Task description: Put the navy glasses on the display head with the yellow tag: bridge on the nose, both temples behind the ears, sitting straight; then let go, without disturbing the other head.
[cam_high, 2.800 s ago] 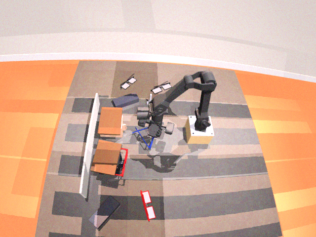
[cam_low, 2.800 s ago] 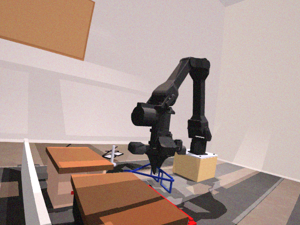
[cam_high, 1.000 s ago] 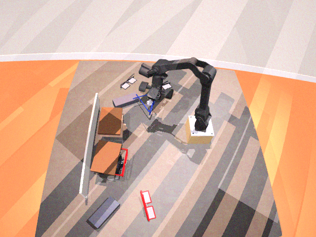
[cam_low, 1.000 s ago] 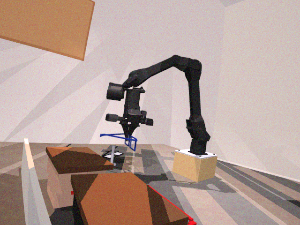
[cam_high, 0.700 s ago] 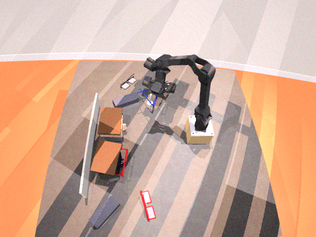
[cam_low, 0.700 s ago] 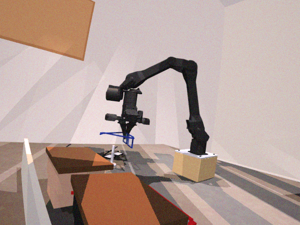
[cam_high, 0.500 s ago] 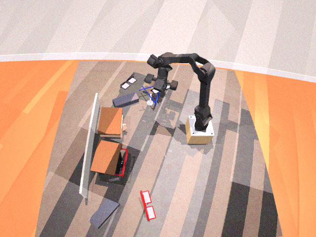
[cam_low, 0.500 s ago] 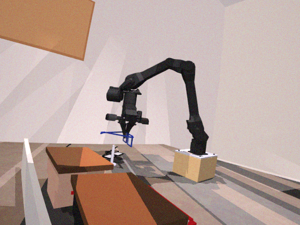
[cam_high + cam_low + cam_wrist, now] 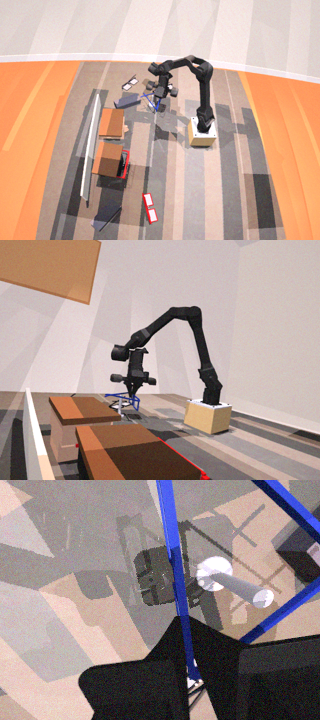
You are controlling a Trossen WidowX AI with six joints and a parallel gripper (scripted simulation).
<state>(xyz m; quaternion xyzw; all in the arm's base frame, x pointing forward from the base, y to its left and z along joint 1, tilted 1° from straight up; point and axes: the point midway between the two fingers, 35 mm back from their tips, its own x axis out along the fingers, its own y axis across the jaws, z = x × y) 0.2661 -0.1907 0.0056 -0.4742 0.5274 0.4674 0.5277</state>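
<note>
The white post stand lies 50 mm ahead of my gripper tip, 10 mm to the left of it and 40 mm below it. From my gripper tip the other things lie so: white upright panel 320 mm ahead, 390 mm to the left, 10 mm below.
</note>
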